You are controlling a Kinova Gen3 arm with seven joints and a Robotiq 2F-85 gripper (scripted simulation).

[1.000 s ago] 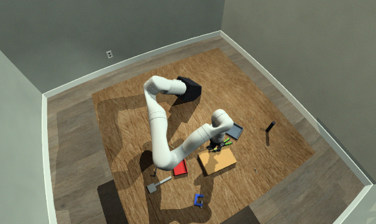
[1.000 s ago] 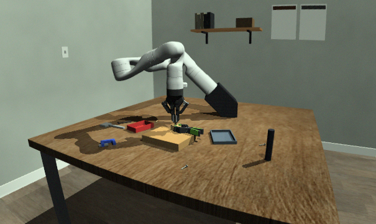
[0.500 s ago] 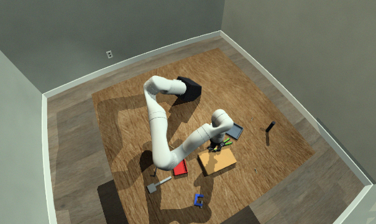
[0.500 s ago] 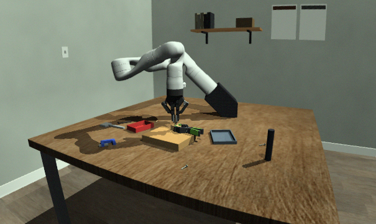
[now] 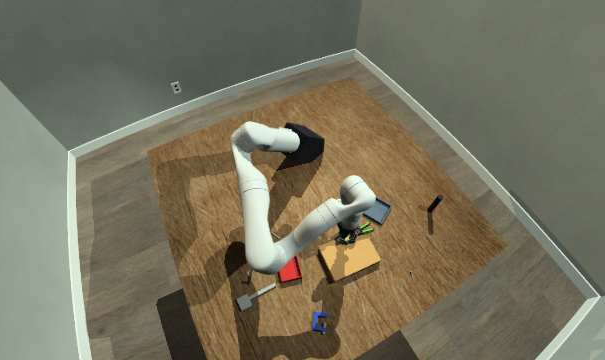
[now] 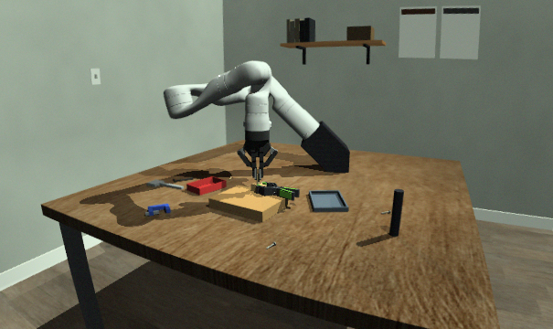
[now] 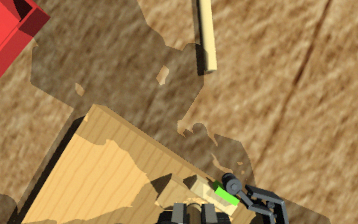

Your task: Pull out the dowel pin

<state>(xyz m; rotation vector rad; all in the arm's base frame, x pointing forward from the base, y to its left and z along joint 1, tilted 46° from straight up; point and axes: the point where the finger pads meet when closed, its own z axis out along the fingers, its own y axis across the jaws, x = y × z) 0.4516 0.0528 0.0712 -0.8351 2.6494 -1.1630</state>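
My hand is 20 mm above the dowel pin. Also, from my hand: thin pale stick: 120 mm behind, 90 mm below, 50 mm to the right; small wooden block: 50 mm below; tan bench board: 70 mm below, 60 mm ahead.
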